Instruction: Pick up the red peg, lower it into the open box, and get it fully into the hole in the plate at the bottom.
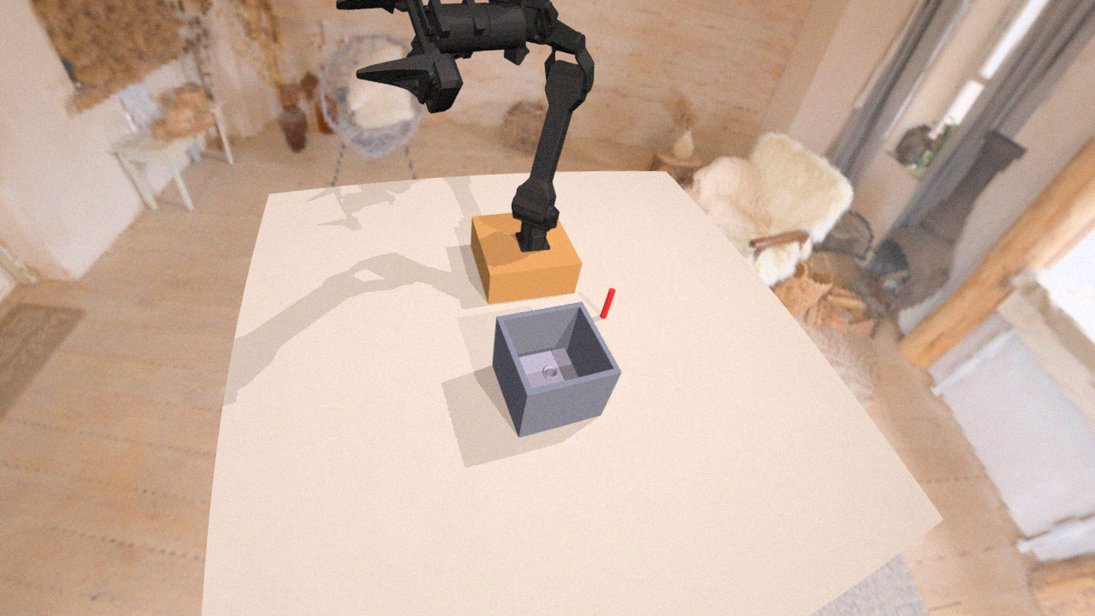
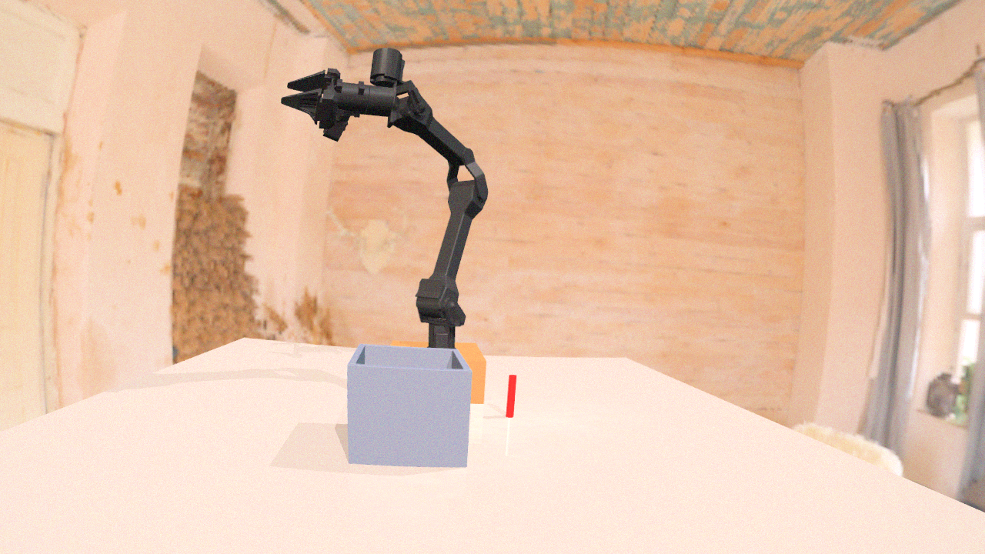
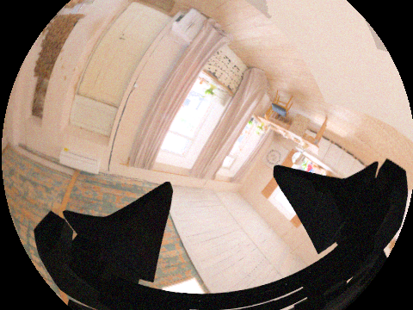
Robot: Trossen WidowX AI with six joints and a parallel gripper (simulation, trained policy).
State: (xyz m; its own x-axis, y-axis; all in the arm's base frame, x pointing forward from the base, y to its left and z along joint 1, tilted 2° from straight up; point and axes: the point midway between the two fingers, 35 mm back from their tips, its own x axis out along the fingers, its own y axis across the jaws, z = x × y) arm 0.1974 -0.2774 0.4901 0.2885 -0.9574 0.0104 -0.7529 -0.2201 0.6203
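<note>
Now: the red peg 5 cm behind my gripper tip, 45 cm to the left of it and 53 cm below it. Round my gripper tip: pale plate 11 cm ahead, 27 cm to the left, 52 cm below.
</note>
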